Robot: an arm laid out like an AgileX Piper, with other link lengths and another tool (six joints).
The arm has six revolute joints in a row. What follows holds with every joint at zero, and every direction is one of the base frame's.
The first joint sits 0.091 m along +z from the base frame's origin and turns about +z.
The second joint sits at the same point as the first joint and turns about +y.
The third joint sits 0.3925 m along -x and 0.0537 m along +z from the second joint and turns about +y.
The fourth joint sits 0.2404 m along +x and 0.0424 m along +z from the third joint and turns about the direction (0.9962, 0, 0.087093).
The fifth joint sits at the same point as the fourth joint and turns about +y.
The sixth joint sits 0.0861 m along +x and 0.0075 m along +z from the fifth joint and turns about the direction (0.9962, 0, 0.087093).
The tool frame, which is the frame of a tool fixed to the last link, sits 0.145 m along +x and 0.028 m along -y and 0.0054 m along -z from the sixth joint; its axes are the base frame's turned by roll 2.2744, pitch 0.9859 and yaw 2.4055 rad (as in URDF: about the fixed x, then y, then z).
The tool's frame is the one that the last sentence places.
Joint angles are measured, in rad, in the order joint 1, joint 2, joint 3, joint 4, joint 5, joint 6. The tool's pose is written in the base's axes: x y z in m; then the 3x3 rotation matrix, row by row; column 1 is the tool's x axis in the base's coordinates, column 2 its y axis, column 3 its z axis. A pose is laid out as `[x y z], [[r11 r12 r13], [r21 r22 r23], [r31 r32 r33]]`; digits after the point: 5 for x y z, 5 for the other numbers.
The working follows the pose.
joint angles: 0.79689 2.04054 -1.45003 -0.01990 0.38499 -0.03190
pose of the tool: [0.42807 0.39426 0.12896], [[-0.89007 -0.45533 0.02141], [-0.43319 0.85954 0.27116], [-0.14187 0.23208 -0.96229]]
Where each joint sits with the arm in this pose, in the base's axes (m; each line is computed from the numbers above, not from the rounded line before):
joint 1: 0.0000 0.0000 0.0910
joint 2: 0.0000 0.0000 0.0910
joint 3: 0.1576 0.1613 0.4167
joint 4: 0.3137 0.3210 0.3180
joint 5: 0.3137 0.3210 0.3180
joint 6: 0.3523 0.3595 0.2510
the tool: 0.4281 0.3943 0.1290

